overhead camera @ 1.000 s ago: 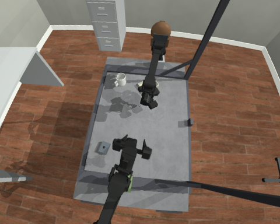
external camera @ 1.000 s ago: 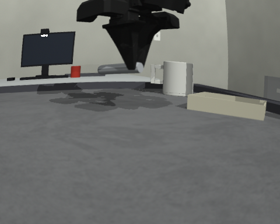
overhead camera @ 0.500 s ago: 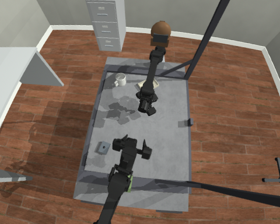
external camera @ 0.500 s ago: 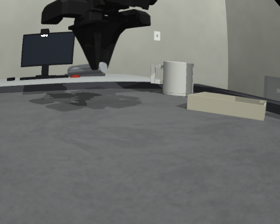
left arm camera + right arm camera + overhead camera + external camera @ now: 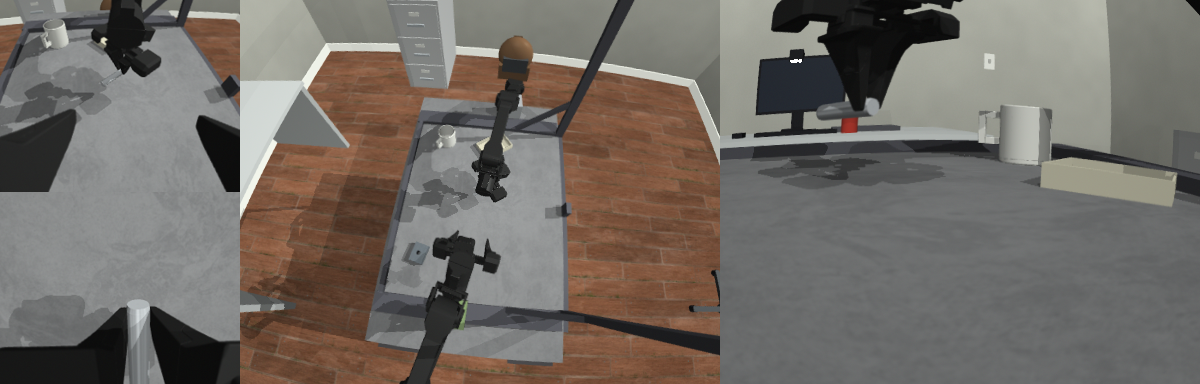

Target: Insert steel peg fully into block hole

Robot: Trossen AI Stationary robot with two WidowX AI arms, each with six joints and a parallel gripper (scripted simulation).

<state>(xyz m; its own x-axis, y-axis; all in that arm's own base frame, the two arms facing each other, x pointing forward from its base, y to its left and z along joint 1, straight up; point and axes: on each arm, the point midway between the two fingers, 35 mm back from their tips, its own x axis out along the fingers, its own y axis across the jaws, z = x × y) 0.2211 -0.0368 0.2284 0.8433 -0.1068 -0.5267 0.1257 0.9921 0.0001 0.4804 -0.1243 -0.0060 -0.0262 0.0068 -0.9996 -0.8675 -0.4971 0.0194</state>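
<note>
My left hand is 27 cm to the left of the steel peg, 23 cm above it and 3 cm short of it. The rest, counted from my left hand: shallow tray 55 cm to the right, 29 cm below, 4 cm ahead.
My right hand is 3 cm above the steel peg, 2 cm to the right of it and 2 cm short of it. From my right hand the other things lie so: shallow tray 26 cm to the right, 10 cm below, 3 cm ahead.
</note>
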